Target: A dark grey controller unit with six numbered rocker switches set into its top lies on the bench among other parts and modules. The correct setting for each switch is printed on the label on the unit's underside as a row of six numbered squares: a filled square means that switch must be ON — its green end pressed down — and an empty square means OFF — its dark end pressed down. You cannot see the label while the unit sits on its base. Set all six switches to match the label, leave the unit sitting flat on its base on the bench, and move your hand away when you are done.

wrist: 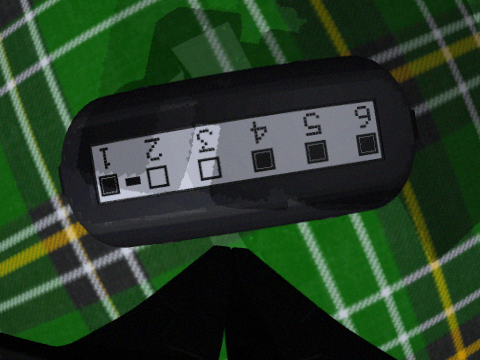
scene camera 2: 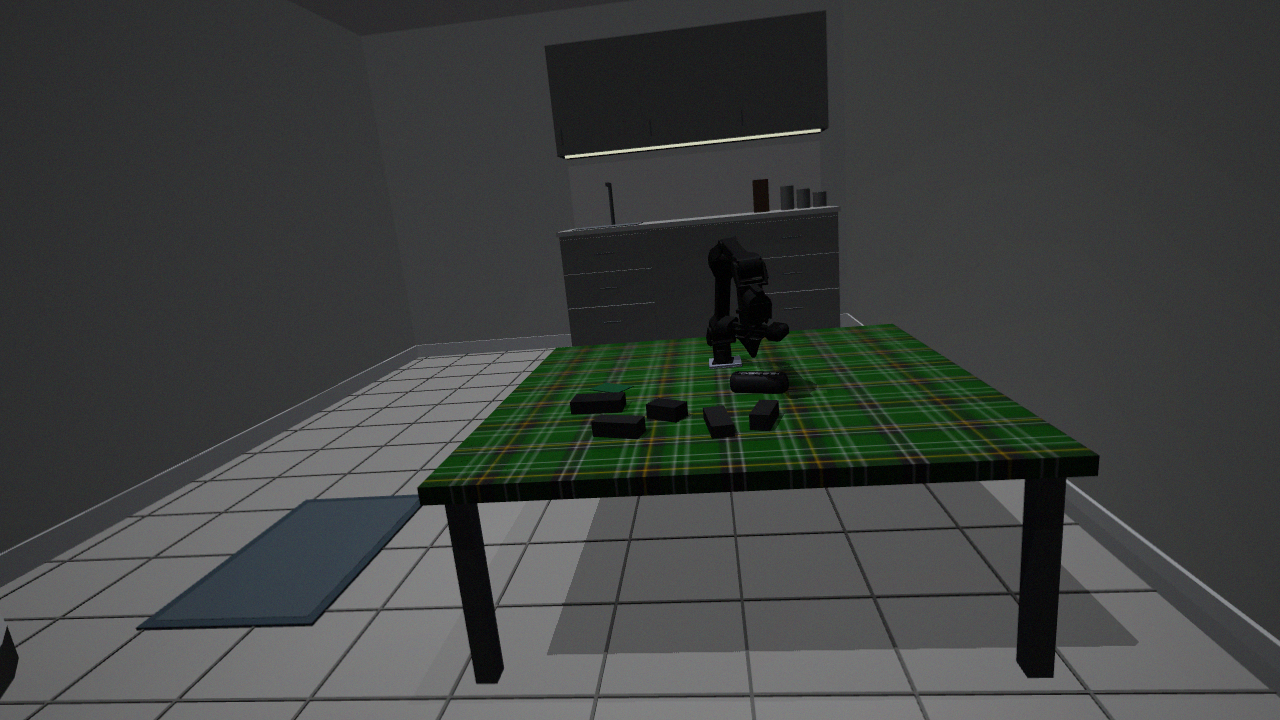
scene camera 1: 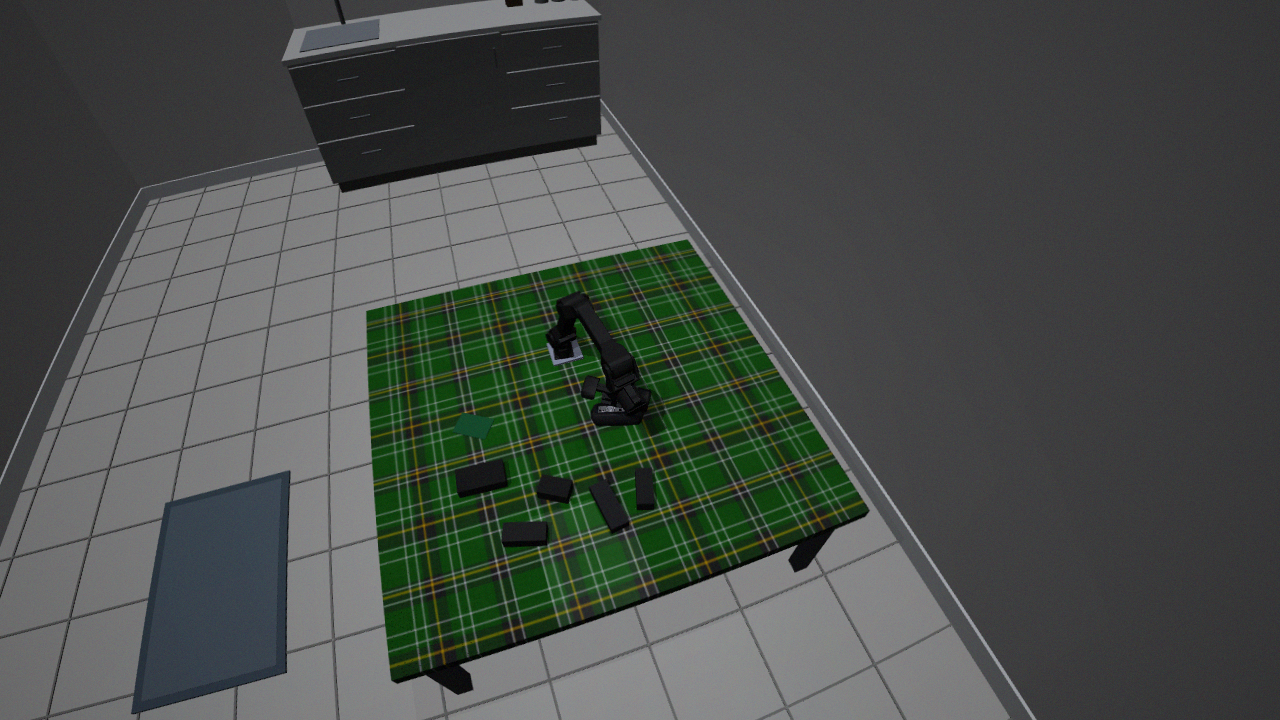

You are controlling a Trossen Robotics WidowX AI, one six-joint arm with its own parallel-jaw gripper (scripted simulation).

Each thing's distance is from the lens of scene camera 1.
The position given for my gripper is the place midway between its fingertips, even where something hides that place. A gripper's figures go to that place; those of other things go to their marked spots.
my gripper (scene camera 1: 615, 405): 1.58 m
small green board (scene camera 1: 474, 426): 1.72 m
block (scene camera 1: 481, 478): 1.58 m
